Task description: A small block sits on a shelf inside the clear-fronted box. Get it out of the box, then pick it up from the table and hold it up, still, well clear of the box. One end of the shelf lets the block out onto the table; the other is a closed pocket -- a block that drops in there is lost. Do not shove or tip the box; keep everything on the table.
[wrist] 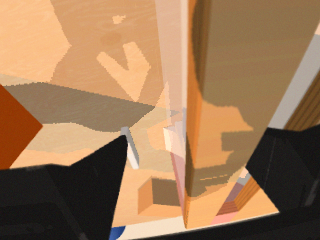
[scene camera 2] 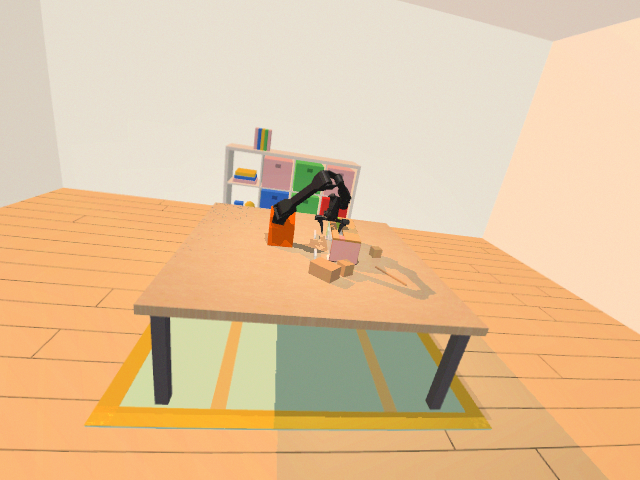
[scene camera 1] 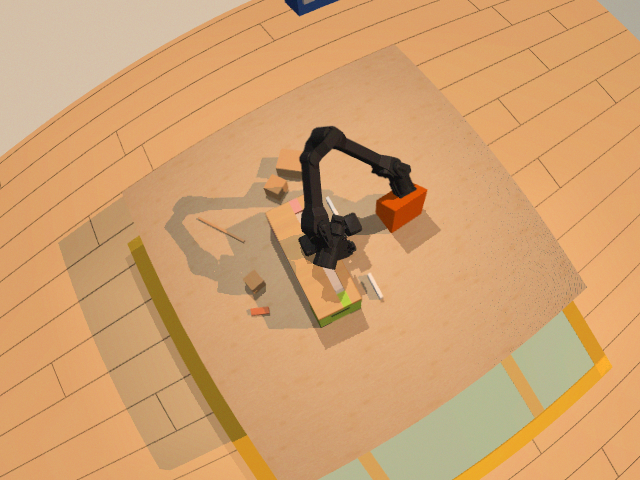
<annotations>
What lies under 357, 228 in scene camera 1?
My gripper.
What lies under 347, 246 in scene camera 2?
A box.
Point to a box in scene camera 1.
331, 294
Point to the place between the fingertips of my gripper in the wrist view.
173, 132
</annotations>
